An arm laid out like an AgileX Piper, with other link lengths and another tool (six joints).
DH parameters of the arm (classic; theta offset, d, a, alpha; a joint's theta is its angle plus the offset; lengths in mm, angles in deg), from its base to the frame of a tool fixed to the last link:
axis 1: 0 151.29 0 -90
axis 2: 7.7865 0 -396.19 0
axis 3: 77.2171 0 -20.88 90
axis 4: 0 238.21 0 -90
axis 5: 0 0 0 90
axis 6: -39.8 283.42 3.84 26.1
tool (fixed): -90 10.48 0 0
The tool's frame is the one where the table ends.
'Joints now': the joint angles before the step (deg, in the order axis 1, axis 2, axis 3, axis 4, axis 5, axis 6). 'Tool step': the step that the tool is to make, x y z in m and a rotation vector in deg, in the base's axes. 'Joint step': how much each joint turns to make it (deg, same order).
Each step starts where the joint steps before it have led.
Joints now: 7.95, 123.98, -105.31, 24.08, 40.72, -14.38
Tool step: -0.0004, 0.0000, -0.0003, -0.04, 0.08, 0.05
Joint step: 0.00, 0.00, 0.00, -0.04, 0.09, 0.00
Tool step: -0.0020, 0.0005, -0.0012, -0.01, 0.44, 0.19
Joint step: 0.00, 0.01, -0.03, 0.00, 0.50, 0.01
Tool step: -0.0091, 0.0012, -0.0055, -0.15, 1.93, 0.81
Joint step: -0.05, -0.02, 0.04, -0.08, 2.10, -0.01
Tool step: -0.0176, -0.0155, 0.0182, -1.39, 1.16, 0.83
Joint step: -1.21, -2.73, -0.01, -1.64, 4.42, 0.00
